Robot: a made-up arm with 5 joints.
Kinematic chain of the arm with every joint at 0, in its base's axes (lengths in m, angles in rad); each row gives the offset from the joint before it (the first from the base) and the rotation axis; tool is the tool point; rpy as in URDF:
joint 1: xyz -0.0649 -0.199 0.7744 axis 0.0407 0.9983 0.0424
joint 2: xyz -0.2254 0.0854 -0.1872 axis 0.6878 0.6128 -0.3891
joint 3: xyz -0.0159 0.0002 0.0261 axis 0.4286 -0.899 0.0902
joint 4: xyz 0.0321 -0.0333 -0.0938 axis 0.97 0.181 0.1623
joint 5: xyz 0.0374 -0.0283 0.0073 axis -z
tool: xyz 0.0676 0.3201 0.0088 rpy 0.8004 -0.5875 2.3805
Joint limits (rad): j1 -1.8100..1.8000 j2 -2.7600..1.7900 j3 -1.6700..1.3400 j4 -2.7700..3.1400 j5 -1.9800..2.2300
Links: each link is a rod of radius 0.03 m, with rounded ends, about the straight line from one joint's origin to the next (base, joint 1, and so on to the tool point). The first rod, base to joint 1, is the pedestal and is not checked.
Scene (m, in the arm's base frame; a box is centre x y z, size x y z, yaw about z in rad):
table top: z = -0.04
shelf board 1: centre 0.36 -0.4 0.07 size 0.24 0.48 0.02 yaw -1
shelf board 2: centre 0.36 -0.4 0.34 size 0.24 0.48 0.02 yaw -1
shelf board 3: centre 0.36 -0.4 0.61 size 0.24 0.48 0.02 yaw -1
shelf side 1: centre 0.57 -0.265 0.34 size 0.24 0.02 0.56 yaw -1
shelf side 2: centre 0.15 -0.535 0.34 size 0.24 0.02 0.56 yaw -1
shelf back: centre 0.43 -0.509 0.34 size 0.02 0.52 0.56 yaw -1
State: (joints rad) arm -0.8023 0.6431 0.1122 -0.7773 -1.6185
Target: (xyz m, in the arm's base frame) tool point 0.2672 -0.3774 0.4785
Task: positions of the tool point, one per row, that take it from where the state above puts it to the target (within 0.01 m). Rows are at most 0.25 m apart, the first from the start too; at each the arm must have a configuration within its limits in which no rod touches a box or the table.
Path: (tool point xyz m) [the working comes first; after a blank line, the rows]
Joints at the target: -1.6778 -0.7811 0.3584 -0.1271 -1.9800
Straight joint move there: touches shelf board 2.

1: -0.0519 -0.0256 0.2241
2: 0.1521 -0.0731 0.2523
3: 0.3191 -0.1284 0.3598
4: 0.4211 -0.1846 0.5187
5: 0.3599 -0.2903 0.4842
6: 0.2672 -0.3774 0.4785

